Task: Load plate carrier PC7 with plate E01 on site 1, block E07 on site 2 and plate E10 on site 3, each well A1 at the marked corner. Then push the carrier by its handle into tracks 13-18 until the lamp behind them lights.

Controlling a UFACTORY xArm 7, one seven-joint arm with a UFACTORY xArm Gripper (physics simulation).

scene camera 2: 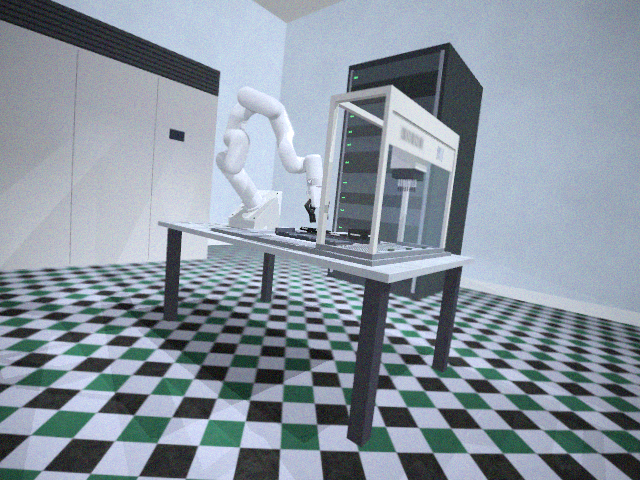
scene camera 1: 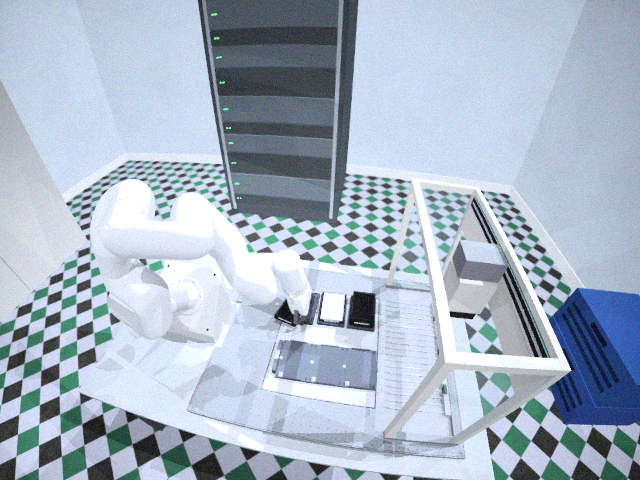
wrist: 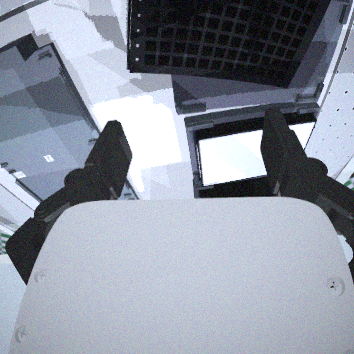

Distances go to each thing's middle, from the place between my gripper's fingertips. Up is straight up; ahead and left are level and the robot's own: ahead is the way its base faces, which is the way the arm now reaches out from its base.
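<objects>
From my hand, there's the grey carrier (scene camera 1: 323, 364), which is 60 mm below, 160 mm to the right and 90 mm ahead. And there's the dark well plate (wrist: 267, 49), that's 50 mm below my hand, 40 mm to the left of it and 50 mm behind it.
</objects>
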